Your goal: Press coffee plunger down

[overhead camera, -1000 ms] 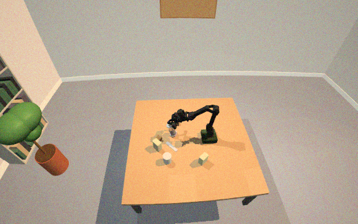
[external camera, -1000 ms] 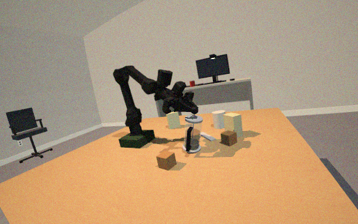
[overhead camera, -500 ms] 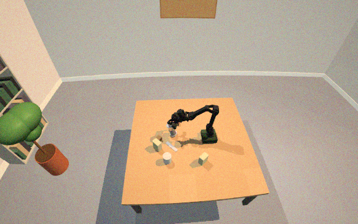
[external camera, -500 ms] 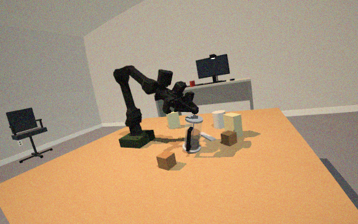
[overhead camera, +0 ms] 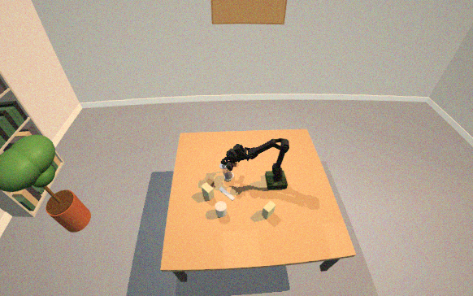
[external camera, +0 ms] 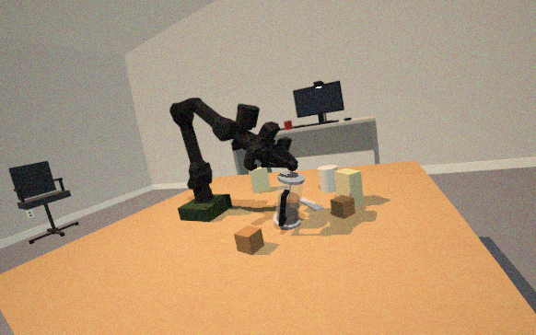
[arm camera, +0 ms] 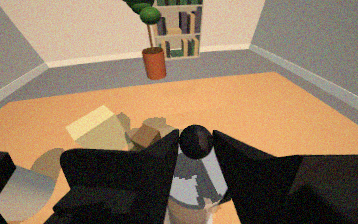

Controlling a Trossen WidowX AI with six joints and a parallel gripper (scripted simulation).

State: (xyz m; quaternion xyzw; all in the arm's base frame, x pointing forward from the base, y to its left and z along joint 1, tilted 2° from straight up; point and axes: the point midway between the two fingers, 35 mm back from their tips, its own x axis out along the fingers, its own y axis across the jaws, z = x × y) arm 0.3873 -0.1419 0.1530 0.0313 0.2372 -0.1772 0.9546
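Now: gripper tip 30 mm past the coffee press and 90 mm above it. Also, from my gripper tip: flat grey strip: 180 mm to the left, 180 mm below; white cylinder: 70 mm ahead, 330 mm to the left, 140 mm below.
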